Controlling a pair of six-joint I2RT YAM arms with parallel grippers.
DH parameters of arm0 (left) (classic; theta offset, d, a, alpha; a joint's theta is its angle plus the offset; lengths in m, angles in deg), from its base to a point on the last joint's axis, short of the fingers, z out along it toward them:
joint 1: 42.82 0.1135 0.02 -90
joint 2: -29.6 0 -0.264 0
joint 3: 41.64 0 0.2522 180
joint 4: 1.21 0 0.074 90
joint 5: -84.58 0 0 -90
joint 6: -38.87 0.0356 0 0
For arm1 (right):
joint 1: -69.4 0.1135 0.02 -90
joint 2: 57.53 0 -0.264 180
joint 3: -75.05 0 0.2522 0
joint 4: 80.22 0 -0.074 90
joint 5: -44.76 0 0 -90
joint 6: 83.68 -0.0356 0 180
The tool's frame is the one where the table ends.
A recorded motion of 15 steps. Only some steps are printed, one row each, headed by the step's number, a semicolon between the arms.
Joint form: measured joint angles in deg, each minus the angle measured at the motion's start. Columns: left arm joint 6, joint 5, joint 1, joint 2, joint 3, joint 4; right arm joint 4, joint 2, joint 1, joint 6, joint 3, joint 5.
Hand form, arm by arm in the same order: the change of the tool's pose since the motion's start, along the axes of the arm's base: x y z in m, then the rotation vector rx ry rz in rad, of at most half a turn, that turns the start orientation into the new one. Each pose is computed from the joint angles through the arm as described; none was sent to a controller.
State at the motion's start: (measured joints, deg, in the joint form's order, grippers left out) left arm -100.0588 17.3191 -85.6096 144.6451 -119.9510 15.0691; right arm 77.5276 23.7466 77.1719 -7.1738 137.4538 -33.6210
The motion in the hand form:
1: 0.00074 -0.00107 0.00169 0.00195 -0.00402 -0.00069; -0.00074 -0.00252 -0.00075 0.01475 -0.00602 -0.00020
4: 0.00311 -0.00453 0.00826 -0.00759 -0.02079 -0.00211; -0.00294 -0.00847 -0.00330 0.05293 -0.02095 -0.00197
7: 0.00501 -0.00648 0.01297 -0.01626 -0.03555 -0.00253; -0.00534 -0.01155 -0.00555 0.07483 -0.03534 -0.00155
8: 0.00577 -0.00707 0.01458 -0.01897 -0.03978 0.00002; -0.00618 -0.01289 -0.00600 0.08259 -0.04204 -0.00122
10: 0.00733 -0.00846 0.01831 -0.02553 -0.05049 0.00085; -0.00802 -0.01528 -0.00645 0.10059 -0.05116 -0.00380
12: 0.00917 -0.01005 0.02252 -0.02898 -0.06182 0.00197; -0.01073 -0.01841 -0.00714 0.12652 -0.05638 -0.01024
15: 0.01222 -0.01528 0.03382 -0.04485 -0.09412 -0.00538; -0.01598 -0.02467 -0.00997 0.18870 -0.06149 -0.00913
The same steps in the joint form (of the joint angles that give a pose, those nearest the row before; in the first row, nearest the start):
1: 0.24 -0.09 -0.04 0.00 -0.48 -0.48; 0.83 -0.26 -0.57 -0.24 -0.59 0.94
4: 0.48 -0.22 -0.17 0.00 -1.84 -0.85; 3.13 -0.90 -1.92 -1.05 -2.23 3.23
7: 0.70 -0.28 -0.20 0.00 -2.71 -0.85; 5.05 -1.46 -2.62 -1.53 -3.65 4.52
8: 0.70 -0.44 -0.20 0.00 -3.02 -0.88; 5.75 -1.70 -2.93 -1.66 -4.13 5.03
10: 0.83 -0.53 -0.20 0.00 -3.72 -0.92; 6.82 -2.23 -3.48 -2.23 -4.96 5.95
12: 1.11 -0.68 -0.20 0.00 -4.61 -1.31; 7.82 -2.93 -4.20 -3.24 -5.97 7.12
15: 1.81 -0.66 -0.42 0.00 -6.80 -1.79; 9.99 -4.02 -5.81 -5.20 -8.04 10.62

